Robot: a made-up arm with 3 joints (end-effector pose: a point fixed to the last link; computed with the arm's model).
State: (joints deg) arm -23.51 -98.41 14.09
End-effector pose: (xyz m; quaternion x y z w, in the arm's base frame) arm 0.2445 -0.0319 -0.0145 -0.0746 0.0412 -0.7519 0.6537
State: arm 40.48 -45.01 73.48
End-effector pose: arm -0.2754 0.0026 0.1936 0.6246 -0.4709 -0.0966 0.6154
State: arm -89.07 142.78 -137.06
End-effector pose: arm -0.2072 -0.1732 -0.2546 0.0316 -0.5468 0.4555 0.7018
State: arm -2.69 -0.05 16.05
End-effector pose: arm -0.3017 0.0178 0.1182 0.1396 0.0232 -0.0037 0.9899
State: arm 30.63 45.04 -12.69
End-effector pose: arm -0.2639 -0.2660 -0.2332 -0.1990 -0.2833 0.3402 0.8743
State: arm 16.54 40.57 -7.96
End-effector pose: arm -0.3515 -0.2308 -0.1368 -0.1142 -0.1584 0.3329 0.9225
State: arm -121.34 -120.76 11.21
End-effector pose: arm -0.2016 -0.1667 -0.1614 -0.7306 0.3872 -0.4659 0.3150
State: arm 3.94 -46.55 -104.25
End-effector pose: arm -0.3182 -0.1781 -0.2421 -0.7163 0.2923 -0.2674 0.5744
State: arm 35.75 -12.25 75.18
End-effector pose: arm -0.3691 -0.1108 0.1478 0.6032 -0.3038 0.1057 0.7299
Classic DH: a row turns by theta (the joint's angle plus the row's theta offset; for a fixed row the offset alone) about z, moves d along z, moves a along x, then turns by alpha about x. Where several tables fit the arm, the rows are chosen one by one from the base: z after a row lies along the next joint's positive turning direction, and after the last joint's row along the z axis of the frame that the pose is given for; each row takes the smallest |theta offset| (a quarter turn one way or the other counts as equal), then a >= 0, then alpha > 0; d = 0 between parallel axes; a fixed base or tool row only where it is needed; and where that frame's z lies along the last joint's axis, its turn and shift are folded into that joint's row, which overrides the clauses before.
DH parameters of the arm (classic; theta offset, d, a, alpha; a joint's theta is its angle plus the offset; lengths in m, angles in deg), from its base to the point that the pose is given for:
base (fixed): 0 0.109 0 90
joint 1: 0 0.255 -0.036 -90
joint 2: -90 -0.04 0.041 -90
joint 3: 0 -0.266 -0.311 90
tool (fixed): 90 -0.053 0 0

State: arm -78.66 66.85 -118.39
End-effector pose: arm -0.2678 -0.5922 -0.0222 -0.3757 -0.0951 0.6725 0.6305
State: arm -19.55 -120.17 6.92
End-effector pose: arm 0.2969 -0.1628 -0.0550 -0.1172 0.0330 -0.8577 0.4995
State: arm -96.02 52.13 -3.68
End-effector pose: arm -0.0693 -0.3017 0.5278 0.3071 0.6579 0.3152 0.6111
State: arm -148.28 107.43 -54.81
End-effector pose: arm -0.1308 -0.5372 0.4099 0.6139 0.4040 0.4576 0.5005
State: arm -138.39 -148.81 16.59
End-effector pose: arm -0.2499 -0.3501 -0.1103 -0.8772 0.1993 -0.3748 0.2244
